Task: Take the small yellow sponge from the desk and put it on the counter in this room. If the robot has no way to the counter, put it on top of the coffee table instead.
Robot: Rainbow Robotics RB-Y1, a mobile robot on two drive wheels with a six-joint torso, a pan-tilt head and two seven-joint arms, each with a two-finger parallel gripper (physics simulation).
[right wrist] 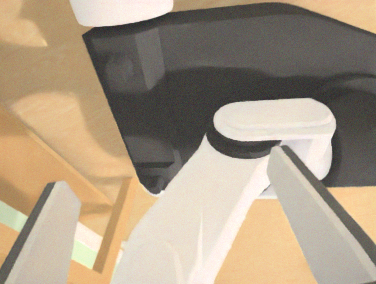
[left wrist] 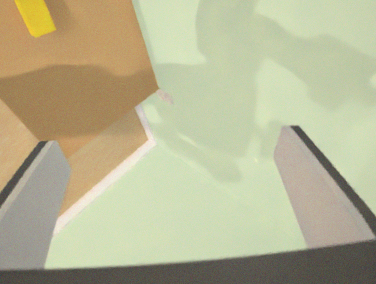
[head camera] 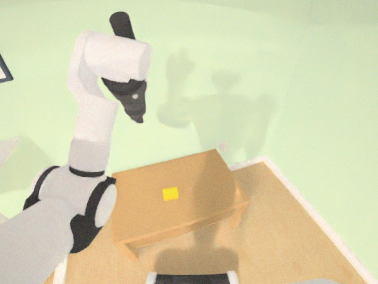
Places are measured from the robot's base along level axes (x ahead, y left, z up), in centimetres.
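Pixels of known places: left gripper, fingertip midpoint: (left wrist: pixel 171 148) (head camera: pixel 139 106); right gripper, fingertip midpoint: (right wrist: pixel 173 175).
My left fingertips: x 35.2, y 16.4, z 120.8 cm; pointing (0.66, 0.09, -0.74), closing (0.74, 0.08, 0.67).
For each thing: its top centre in the pictures, then the offset to it from my left fingertips. "spot": a spot on its surface instead. Level surfaces: height alone.
- small yellow sponge at its top centre: (left wrist: pixel 38 15) (head camera: pixel 170 191) dz -71.2, dx +15.9, dy -2.7 cm
- brown wooden table top at its surface level: dz -75.7 cm
- small wall outlet at its top centre: (left wrist: pixel 171 99) (head camera: pixel 223 142) dz -75.0, dx +70.7, dy -47.0 cm
- dark-edged frame at a spot on its surface: (head camera: pixel 6 72) spot: dz +9.4, dx +27.1, dy +76.0 cm
- wooden leg at its top centre: (right wrist: pixel 100 277) (head camera: pixel 119 240) dz -80.7, dx -14.1, dy +27.4 cm
The small yellow sponge (head camera: pixel 170 194) (left wrist: pixel 36 20) lies on the brown wooden table top (head camera: pixel 140 215) (left wrist: pixel 100 40), near its middle in the head view and at the top left in the left wrist view. My left gripper (head camera: pixel 140 120) (left wrist: pixel 171 148) is open and empty, raised in front of the green wall and apart from the sponge. My right gripper (right wrist: pixel 173 175) is open and empty, with the robot's own white limb showing between and behind its fingers. The counter does not show.
The table stands close to the green wall (head camera: pixel 320 90) (left wrist: pixel 200 225). A small wall outlet (head camera: pixel 222 147) (left wrist: pixel 165 96) is by its far corner. A dark-edged frame (head camera: pixel 6 72) hangs at the left. The robot's dark base (right wrist: pixel 175 55) stands on the wooden floor near a wooden leg (right wrist: pixel 115 227).
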